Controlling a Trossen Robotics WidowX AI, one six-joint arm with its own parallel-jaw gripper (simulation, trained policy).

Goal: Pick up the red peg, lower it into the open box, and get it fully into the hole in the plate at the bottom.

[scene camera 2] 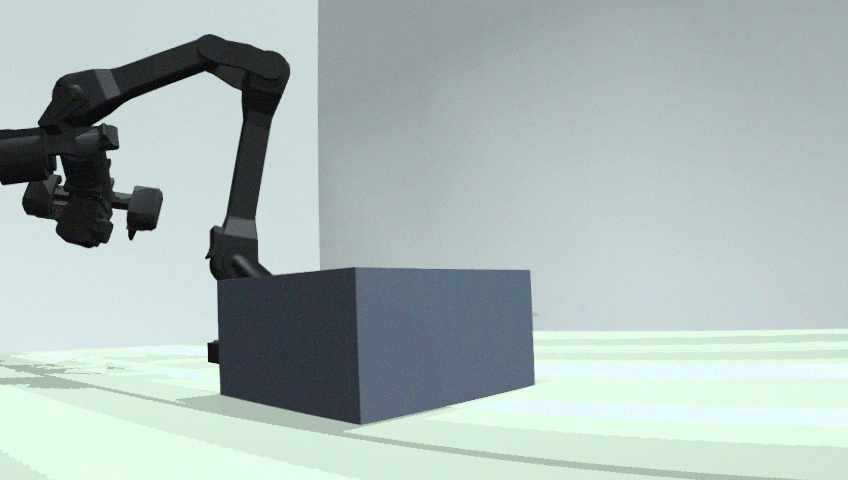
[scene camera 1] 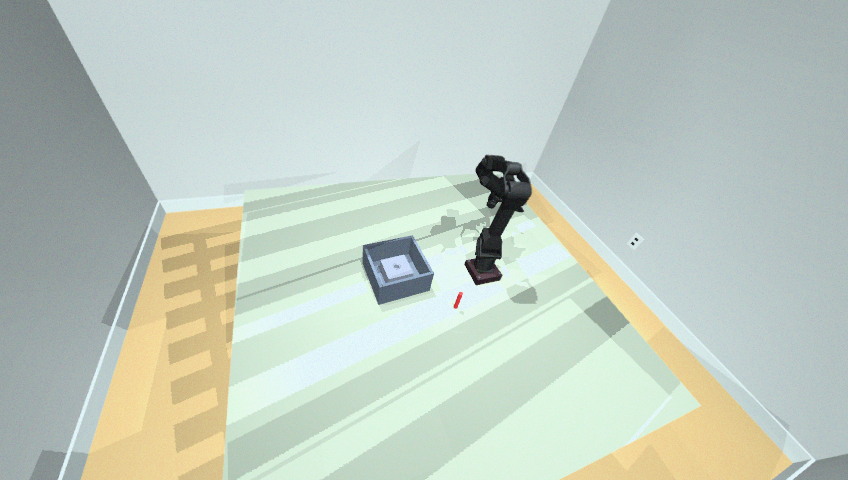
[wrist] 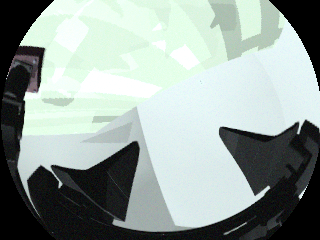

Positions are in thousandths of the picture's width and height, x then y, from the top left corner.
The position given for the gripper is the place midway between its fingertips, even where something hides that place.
Observation:
In view: the gripper (scene camera 2: 120, 489) and a blue-grey box (scene camera 2: 426, 720).
The blue-grey box is seen too in scene camera 1 (scene camera 1: 497, 586). The gripper also shows in the wrist view (wrist: 564, 577). The wrist view does not show the blue-grey box: it is out of frame.

